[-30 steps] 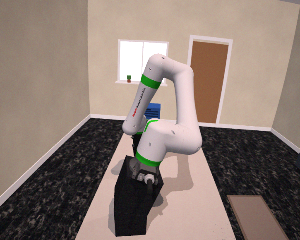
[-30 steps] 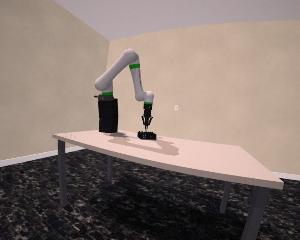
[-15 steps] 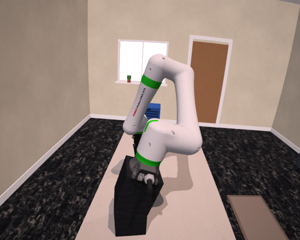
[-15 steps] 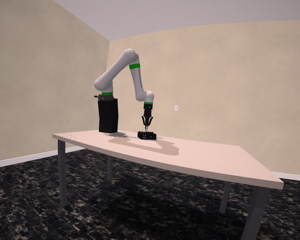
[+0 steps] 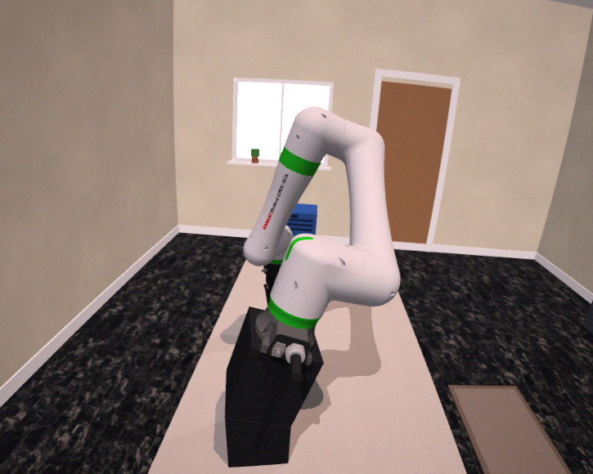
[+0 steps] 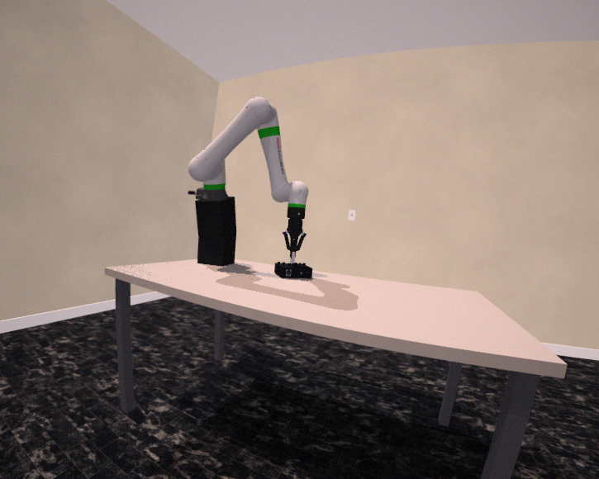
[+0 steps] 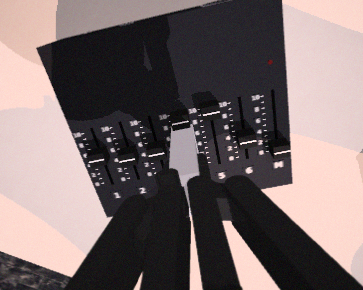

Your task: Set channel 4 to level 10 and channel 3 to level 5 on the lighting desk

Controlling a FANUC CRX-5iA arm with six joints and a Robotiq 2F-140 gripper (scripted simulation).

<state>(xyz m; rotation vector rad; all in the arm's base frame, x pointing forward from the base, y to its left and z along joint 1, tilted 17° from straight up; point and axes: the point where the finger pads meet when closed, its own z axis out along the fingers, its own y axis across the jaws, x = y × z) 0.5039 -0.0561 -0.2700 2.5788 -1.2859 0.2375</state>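
Right now my hand is 1 cm short of the channel 4 fader cap, 1 cm to the left of it and 3 cm above it. Also, from my hand: channel 5 fader cap 1 cm behind, 3 cm to the right, 3 cm below; then channel 3 fader cap 2 cm ahead, 1 cm to the left, 3 cm below; then channel 2 fader cap 3 cm ahead, 3 cm to the left, 3 cm below.
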